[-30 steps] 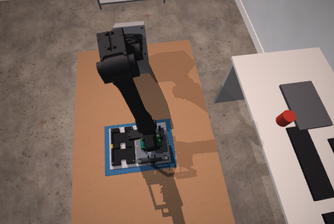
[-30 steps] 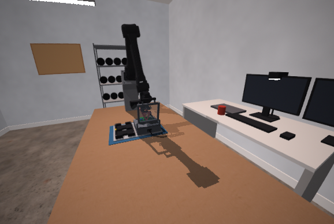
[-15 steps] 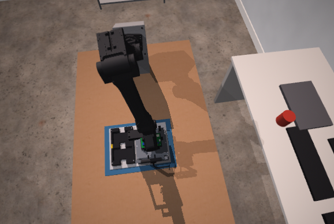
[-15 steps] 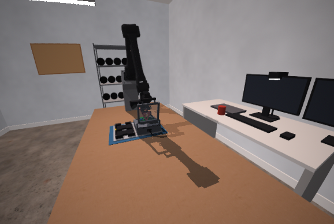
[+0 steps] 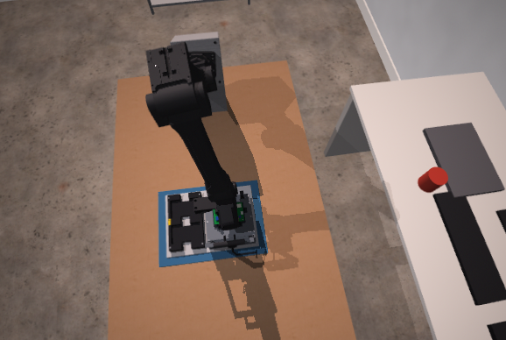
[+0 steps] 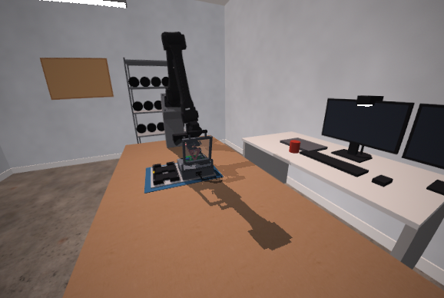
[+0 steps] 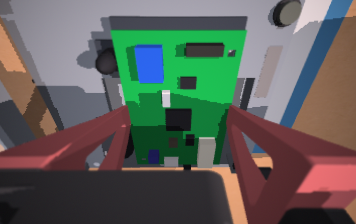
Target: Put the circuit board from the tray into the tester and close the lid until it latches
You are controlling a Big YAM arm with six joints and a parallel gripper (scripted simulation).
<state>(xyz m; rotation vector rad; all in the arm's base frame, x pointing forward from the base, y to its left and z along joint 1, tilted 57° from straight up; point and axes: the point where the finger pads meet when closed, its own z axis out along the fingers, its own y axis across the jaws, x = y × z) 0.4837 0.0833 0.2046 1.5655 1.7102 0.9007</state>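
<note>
The green circuit board is right at my hand. The rest, counted from my hand: clear lid: 12 cm ahead, 2 cm to the left, 10 cm above.
</note>
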